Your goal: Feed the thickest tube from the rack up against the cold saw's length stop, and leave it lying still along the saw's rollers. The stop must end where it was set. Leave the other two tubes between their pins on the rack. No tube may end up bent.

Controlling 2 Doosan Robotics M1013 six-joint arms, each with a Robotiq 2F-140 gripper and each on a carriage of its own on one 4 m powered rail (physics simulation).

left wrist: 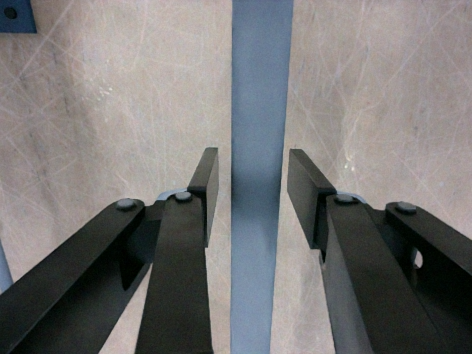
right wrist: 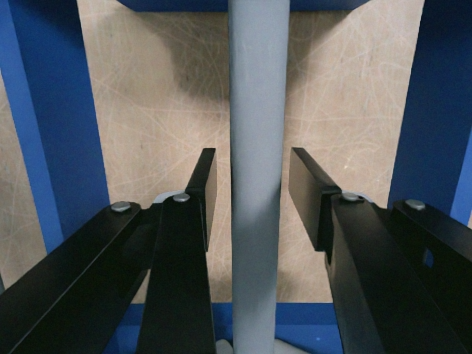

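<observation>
A thick grey tube (left wrist: 256, 175) (right wrist: 256, 150) runs from top to bottom through the middle of both wrist views. My left gripper (left wrist: 253, 168) is open around it, with a gap between the tube and each finger pad. My right gripper (right wrist: 253, 169) is open around it too, with a gap on both sides, over a blue frame. The tube looks straight where it shows. Its ends, the length stop and the rack's pins do not show in these views.
The blue frame (right wrist: 65, 125) has side walls left and right and crosswise bars at top and bottom. A blue plate (left wrist: 22, 22) with a hole is at the top left of the left wrist view. A thin blue-grey piece (left wrist: 4, 267) shows at that view's left edge.
</observation>
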